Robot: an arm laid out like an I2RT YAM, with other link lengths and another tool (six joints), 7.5 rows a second.
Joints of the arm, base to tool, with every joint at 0 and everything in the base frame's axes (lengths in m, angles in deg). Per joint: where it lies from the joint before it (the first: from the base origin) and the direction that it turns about. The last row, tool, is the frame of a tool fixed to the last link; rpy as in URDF.
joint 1: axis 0 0 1 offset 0.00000 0.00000 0.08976
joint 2: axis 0 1 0 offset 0.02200 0.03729 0.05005
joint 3: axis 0 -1 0 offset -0.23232 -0.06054 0.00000
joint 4: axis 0 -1 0 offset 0.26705 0.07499 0.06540
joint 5: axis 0 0 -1 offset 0.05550 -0.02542 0.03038
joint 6: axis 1 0 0 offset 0.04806 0.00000 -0.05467
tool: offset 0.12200 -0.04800 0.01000 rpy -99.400 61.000 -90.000
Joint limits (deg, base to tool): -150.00..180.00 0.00..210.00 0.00..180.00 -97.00..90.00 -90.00..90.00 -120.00..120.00
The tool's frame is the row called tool.
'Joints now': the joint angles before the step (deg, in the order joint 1, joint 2, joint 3, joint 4, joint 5, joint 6). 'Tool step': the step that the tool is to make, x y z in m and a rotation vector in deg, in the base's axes. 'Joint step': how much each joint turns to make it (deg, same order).
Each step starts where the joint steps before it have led.
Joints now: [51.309 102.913 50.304 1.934 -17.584 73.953]
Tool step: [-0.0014 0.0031 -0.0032 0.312 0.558 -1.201]
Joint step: [0.531 0.827 0.089 1.176 0.616 1.820]
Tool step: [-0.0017 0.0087 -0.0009 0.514 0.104 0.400]
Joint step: [0.938 1.344 1.247 0.643 0.042 0.697]
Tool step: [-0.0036 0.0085 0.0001 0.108 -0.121 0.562]
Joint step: [1.332 1.035 1.287 0.075 0.525 0.589]
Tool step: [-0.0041 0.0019 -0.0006 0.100 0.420 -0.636]
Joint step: [0.759 -0.008 -0.185 0.395 0.607 1.372]
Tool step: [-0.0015 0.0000 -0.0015 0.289 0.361 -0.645]
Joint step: [0.150 0.016 -0.482 0.781 0.173 0.938]
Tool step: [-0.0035 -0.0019 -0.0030 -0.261 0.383 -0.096]
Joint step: [0.267 0.016 -0.636 0.325 0.113 0.397]
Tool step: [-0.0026 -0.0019 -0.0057 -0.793 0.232 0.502]
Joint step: [0.206 0.840 -0.077 0.023 0.006 -0.409]
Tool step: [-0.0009 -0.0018 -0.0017 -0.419 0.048 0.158]
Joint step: [0.013 0.094 -0.155 -0.189 0.059 -0.247]
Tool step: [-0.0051 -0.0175 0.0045 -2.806 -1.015 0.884]
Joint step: [0.004 -3.494 -2.240 -3.571 1.358 -2.269]
